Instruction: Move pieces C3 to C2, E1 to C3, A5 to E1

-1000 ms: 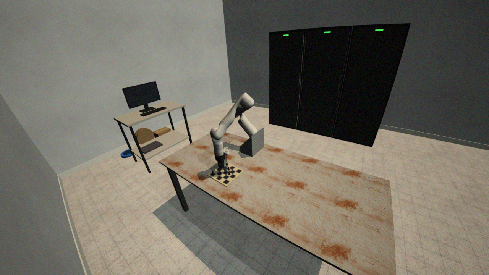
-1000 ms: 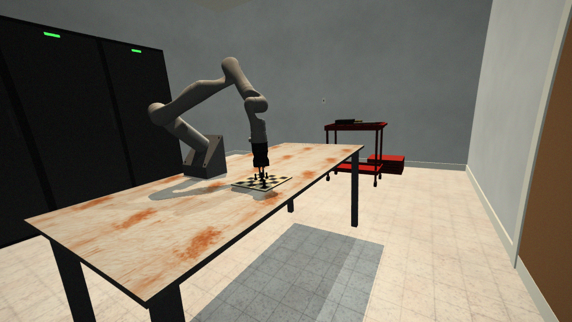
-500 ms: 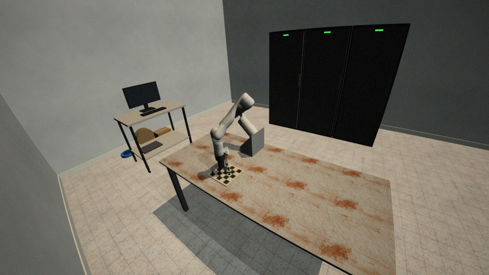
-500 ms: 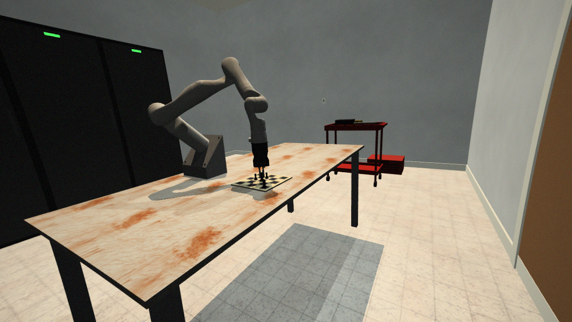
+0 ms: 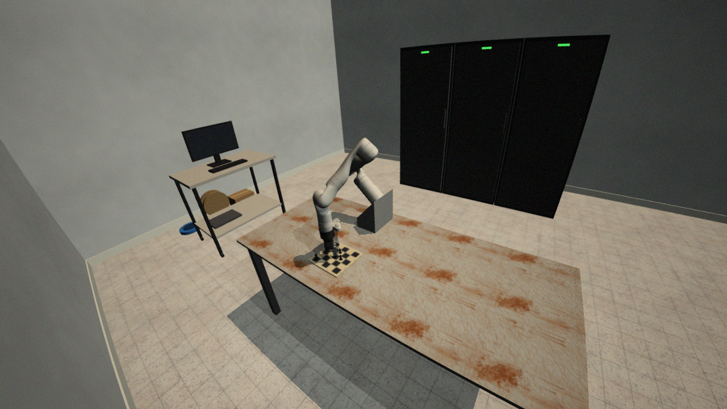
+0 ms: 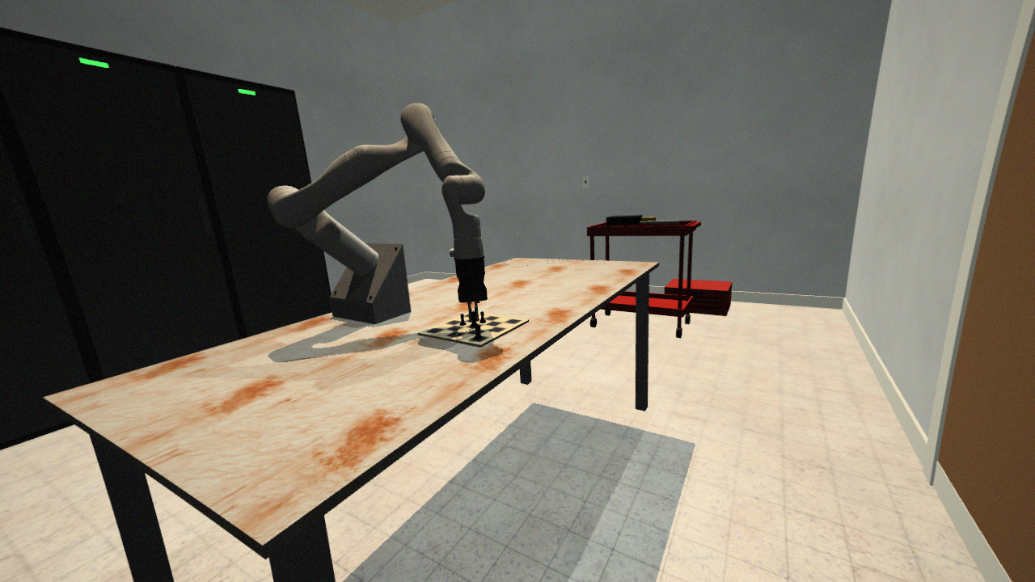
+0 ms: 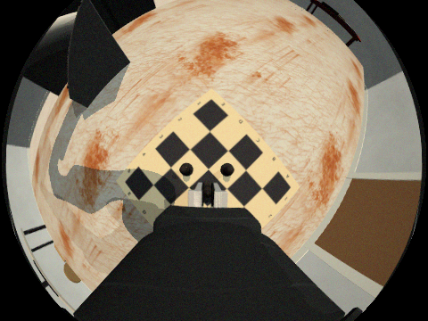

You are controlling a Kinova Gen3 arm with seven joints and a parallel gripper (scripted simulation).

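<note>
The chessboard is 4 cm below my hand. Also, from my hand: black piece: 7 cm ahead, 8 cm to the right, 2 cm below.
</note>
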